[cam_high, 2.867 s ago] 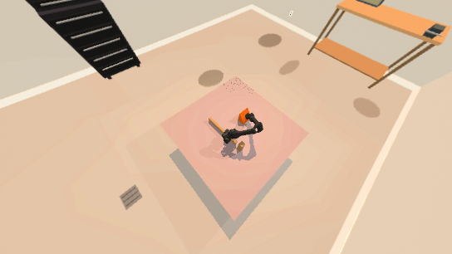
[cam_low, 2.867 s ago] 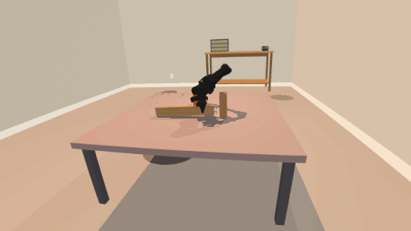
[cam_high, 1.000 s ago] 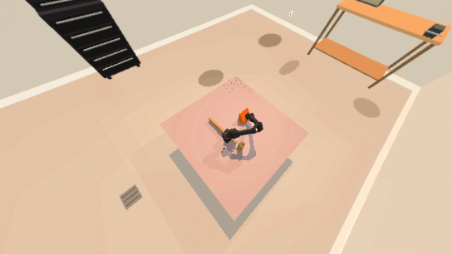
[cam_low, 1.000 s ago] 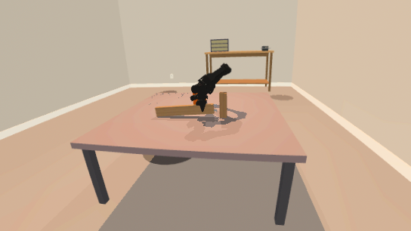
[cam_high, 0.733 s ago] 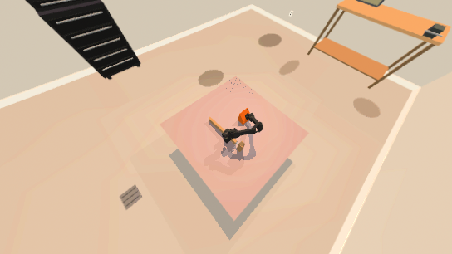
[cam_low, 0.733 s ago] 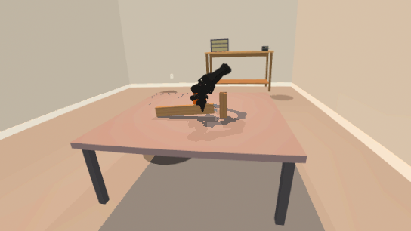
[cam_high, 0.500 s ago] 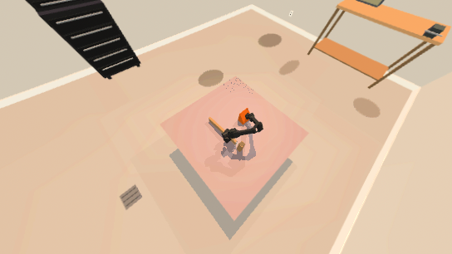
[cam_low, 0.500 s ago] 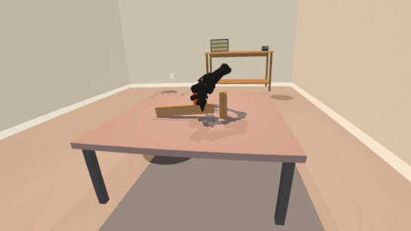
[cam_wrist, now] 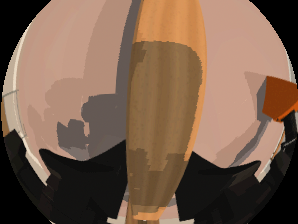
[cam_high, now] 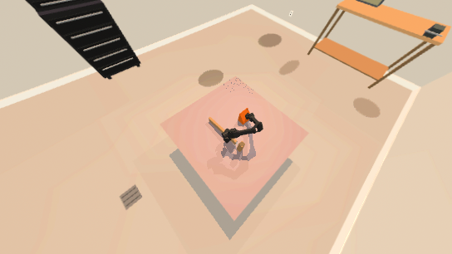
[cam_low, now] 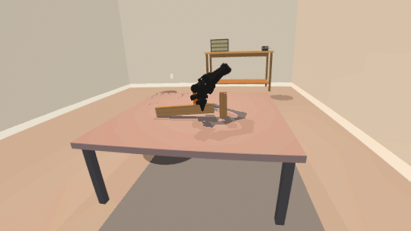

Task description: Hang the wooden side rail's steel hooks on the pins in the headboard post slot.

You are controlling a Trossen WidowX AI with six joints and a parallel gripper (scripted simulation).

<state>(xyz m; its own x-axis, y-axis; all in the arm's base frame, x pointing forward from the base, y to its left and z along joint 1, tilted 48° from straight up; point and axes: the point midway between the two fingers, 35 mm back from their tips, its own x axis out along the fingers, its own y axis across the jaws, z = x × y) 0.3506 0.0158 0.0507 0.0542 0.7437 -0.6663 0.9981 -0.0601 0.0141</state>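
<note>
My gripper tip is now 15 cm to the right of the headboard post, 4 cm below it and 1 cm short of it.
</note>
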